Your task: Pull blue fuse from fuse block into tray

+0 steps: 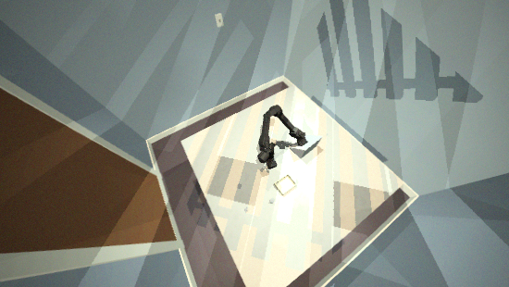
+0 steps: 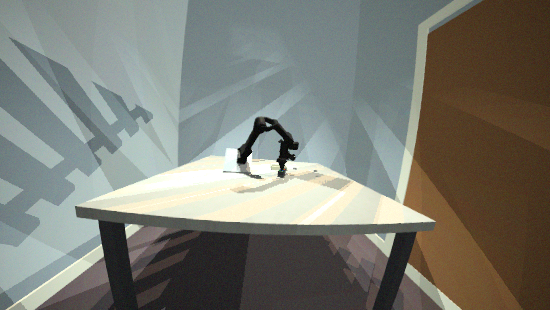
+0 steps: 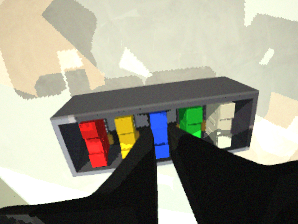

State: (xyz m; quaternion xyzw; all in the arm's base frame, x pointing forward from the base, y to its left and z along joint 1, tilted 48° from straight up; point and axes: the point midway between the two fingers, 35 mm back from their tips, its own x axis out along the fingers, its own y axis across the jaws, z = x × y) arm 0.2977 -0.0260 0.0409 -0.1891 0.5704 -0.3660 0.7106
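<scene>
My gripper tip is 1 cm above the blue fuse. From my gripper tip the other things lie so: red fuse 1 cm ahead, 4 cm to the left, 1 cm below; then yellow fuse 1 cm ahead, 2 cm to the left, 1 cm below; then green fuse 1 cm behind, 2 cm to the right, 1 cm below.
</scene>
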